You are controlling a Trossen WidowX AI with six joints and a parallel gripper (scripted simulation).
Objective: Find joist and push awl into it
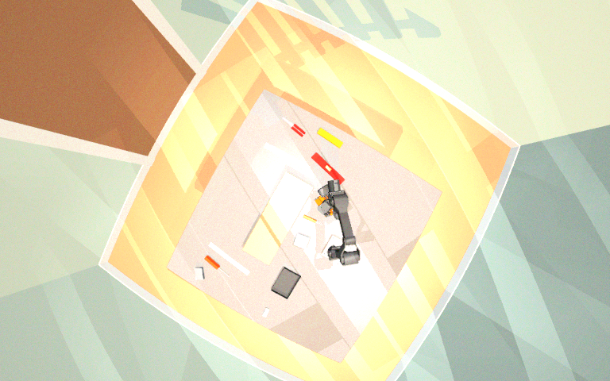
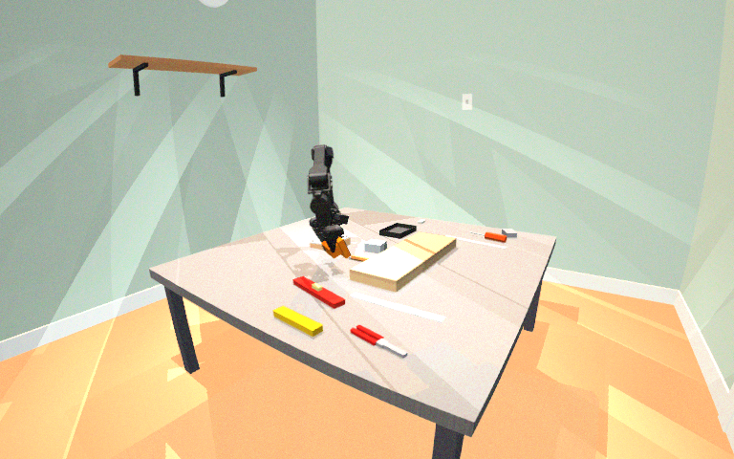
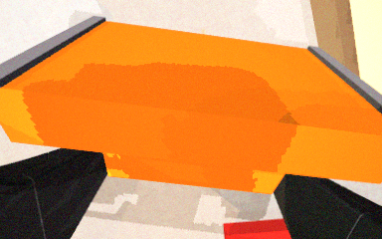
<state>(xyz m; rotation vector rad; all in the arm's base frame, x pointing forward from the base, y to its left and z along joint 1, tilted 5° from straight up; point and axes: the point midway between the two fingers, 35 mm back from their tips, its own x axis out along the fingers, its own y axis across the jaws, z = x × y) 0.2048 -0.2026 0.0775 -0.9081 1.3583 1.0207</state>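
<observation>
My gripper tip is 130 mm to the right of the awl, 70 mm above it and 10 mm past it. The rest, counted from my gripper tip: grey block 270 mm to the left, 60 mm below, 20 mm behind; red level 160 mm to the right, 120 mm ahead, 60 mm below; stud finder 10 mm to the left, 10 mm behind.
</observation>
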